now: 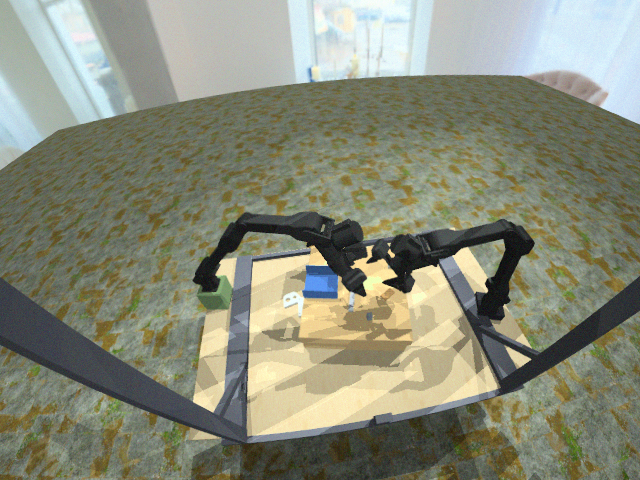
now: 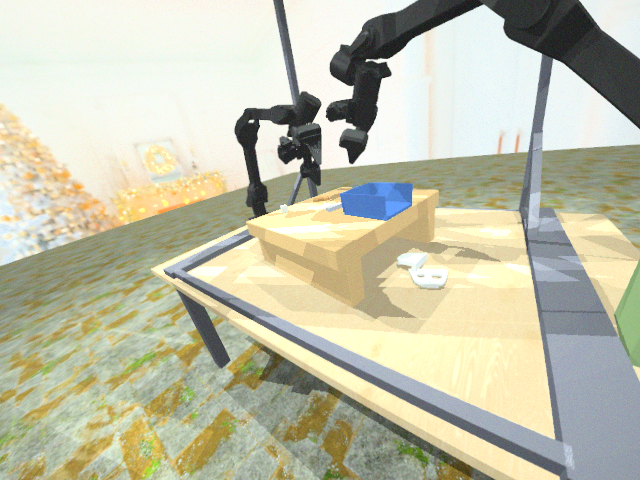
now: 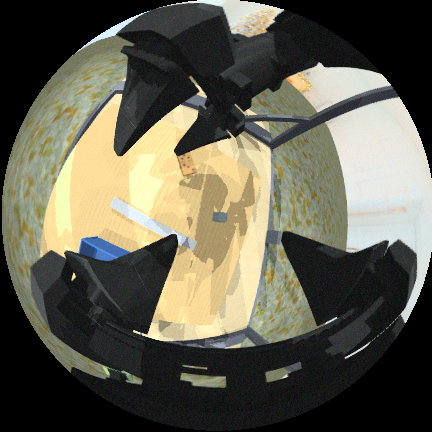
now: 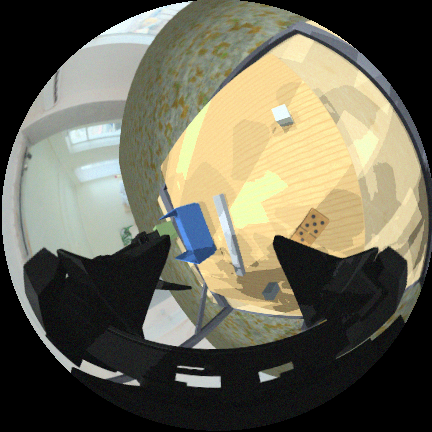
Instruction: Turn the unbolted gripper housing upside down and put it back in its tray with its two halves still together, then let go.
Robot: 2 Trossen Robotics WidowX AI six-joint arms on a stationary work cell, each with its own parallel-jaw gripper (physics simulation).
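Seen in the pictures: left gripper, between the fingertips: [image 1: 359, 289] [image 2: 354, 154] [image 3: 230, 238] [image 4: 197, 321]; right gripper, between the fingertips: [image 1: 374, 272] [image 2: 319, 175] [image 3: 153, 152] [image 4: 222, 240]; left arm's base, origin of its link: [image 1: 211, 285] [image 4: 157, 234]; right arm's base, origin of its link: [image 1: 490, 303].
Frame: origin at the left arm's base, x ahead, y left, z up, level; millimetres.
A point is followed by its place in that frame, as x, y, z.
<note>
A white part with two holes [image 1: 289, 302] @[307, -26, -92] [image 2: 429, 285] @[303, 18, -97] lies on the table beside the wooden riser. A second white piece [image 1: 300, 307] @[355, -56, -82] [image 2: 412, 259] @[361, -35, -79] lies against it; whether these are the housing's halves I cannot tell. An open blue tray [image 1: 320, 286] @[441, -42, 38] [image 2: 361, 204] @[449, 17, 61] [image 3: 102, 248] @[506, -19, 78] [image 4: 192, 230] @[504, -35, 67] stands on the riser; no housing shows in its visible part. My left gripper [image 1: 359, 275] [image 2: 341, 139] [image 3: 230, 238] @[565, -138, 153] is open and empty above the riser. My right gripper [image 1: 377, 271] @[627, -48, 114] [image 2: 318, 174] @[627, -48, 114] [image 3: 153, 152] @[627, -48, 114] [image 4: 222, 240] @[627, -48, 114] is open and empty above it, close to the left one.
On the wooden riser [image 1: 361, 338] @[569, -241, 30] [image 2: 310, 237] @[486, 144, 30] are a white bar [image 3: 150, 222] @[556, -67, 40] [image 4: 230, 235] @[562, -66, 40], a grey block [image 1: 369, 315] @[599, -175, 57] [image 3: 220, 217] @[598, -169, 56] [image 4: 271, 291] @[608, -165, 52], a white cube [image 4: 282, 115] @[704, 36, 50] and a tan domino [image 3: 187, 164] @[669, -89, 38] [image 4: 312, 225] @[682, -78, 38]. A green box [image 1: 214, 294] @[26, -44, 0] stands by the left arm's base.
</note>
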